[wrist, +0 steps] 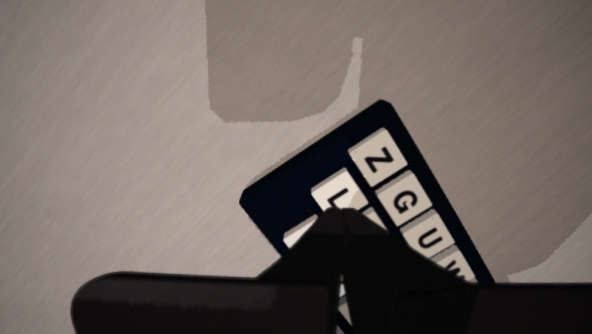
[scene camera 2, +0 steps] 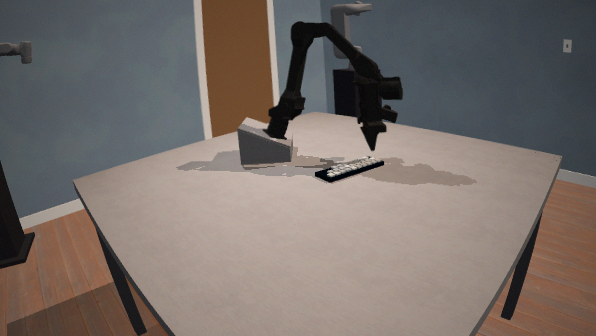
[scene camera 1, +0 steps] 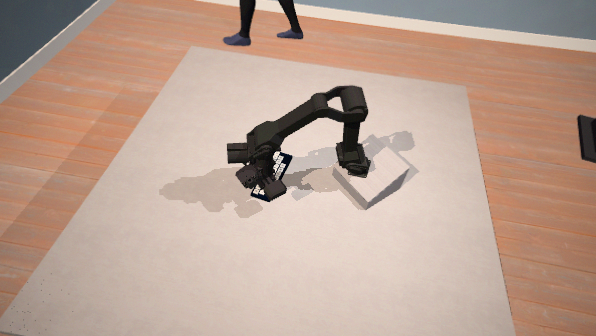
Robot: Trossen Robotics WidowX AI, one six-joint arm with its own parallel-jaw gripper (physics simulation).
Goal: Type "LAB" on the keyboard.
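Frame: origin at the arm's base, x ahead, y left, z up, level; metres.
Where they show: gripper, fingertip midpoint: (wrist: 339,221) (scene camera 2: 372,150) (scene camera 1: 262,188); arm's base at its link origin: (scene camera 2: 274,134) (scene camera 1: 359,167).
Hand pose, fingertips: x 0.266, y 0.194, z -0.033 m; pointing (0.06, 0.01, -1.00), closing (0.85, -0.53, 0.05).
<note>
Each offset is from my fingertips to the top centre of the thing. Level surfaces: height alone.
The keyboard @(dx +0.006, dy -0.089, dz -0.024 m) (scene camera 1: 283,165) (scene camera 2: 350,170) (wrist: 300,180) is a dark navy slab with cream letter keys, lying on the table. In the wrist view the L key @(dx +0.002, dy -0.004, dz -0.024 m) (wrist: 345,184) shows at the fingertips, which cover its lower edge. The Z key @(dx +0.021, dy +0.003, dz -0.024 m) (wrist: 378,156), G key @(dx +0.022, dy -0.018, dz -0.024 m) (wrist: 404,198), U key @(dx +0.024, dy -0.038, dz -0.024 m) (wrist: 428,240) and part of W show to the right. The A and B keys cannot be made out; the fingers hide much of the keyboard. My gripper (scene camera 2: 372,148) (wrist: 339,221) is shut and empty, pointing down, with its tips a little above the keyboard's far end in scene camera 2.
The arm's wedge-shaped grey base (scene camera 1: 372,175) (scene camera 2: 265,150) stands on the table @(dz -0.041 m) (scene camera 1: 300,270) (scene camera 2: 300,260) beside the keyboard. A person's legs (scene camera 1: 246,20) show beyond the table in scene camera 1. Arm shadows fall across the table around the keyboard.
</note>
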